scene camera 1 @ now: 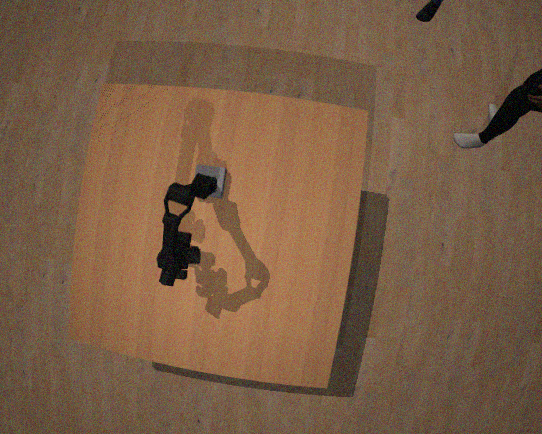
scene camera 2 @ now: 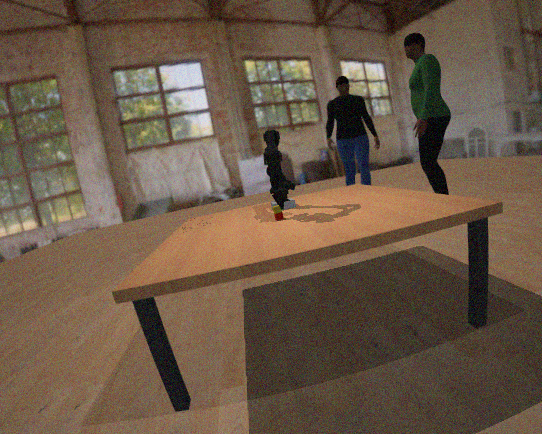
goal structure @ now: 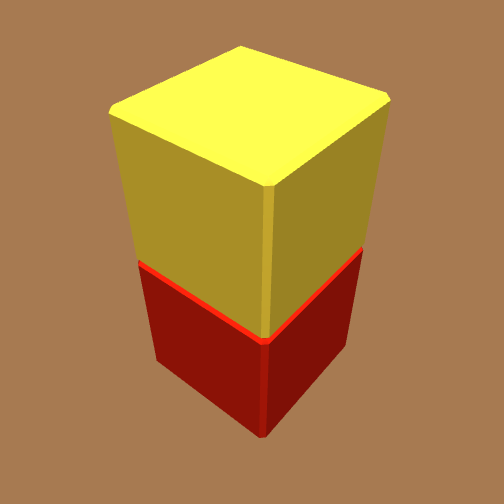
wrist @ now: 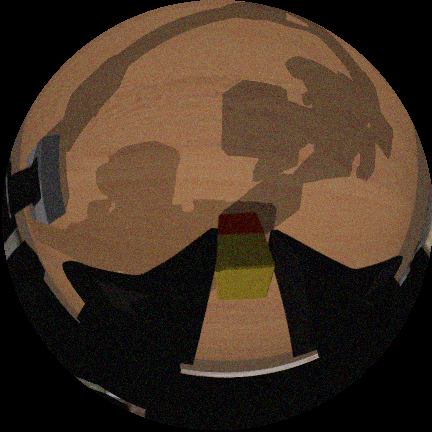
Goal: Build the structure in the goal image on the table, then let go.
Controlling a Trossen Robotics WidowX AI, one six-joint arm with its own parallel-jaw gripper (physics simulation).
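Places are measured from the arm's base along level axes (x up, y back, z right), in centimetres.
Pixels of known places: gripper, fingertip midpoint: (scene camera 2: 281,209) (wrist: 243,235); arm's base at its link origin: (scene camera 1: 208,185) (wrist: 33,182).
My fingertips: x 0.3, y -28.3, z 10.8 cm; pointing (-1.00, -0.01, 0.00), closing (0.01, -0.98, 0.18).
Observation:
For each thing: its top centre in the pictures, then the offset to it from my fingertips. Level surfaces: height alone.
- yellow block at its top centre: (wrist: 244,286) (scene camera 2: 276,205) dx +2.1, dy +0.3, dz +2.2 cm
- red block at its top centre: (wrist: 241,251) (scene camera 2: 278,212) dx -1.2, dy +0.2, dz +2.1 cm
- table at its surface level: dx -4.6 cm
My gripper (scene camera 2: 278,205) (wrist: 243,235) is shut on a yellow block (scene camera 2: 277,209) (wrist: 244,283), which sits between its two black fingers. A red block (scene camera 2: 279,216) (wrist: 240,224) stands on the table (scene camera 1: 280,150) (scene camera 2: 210,250) directly below the yellow block. In scene camera 2 the two colours meet with no visible gap; whether the yellow block's weight rests on the red one I cannot tell. In the wrist view the red block shows just past the yellow block's far edge, in shade. In scene camera 1 the arm hides both blocks.
The arm's grey base plate (scene camera 1: 221,182) (scene camera 2: 290,204) (wrist: 51,180) is on the table, at the left edge of the wrist view. The arm's shadows fall across the table top. Two people (scene camera 2: 352,117) (scene camera 2: 430,90) stand beyond the table in scene camera 2.

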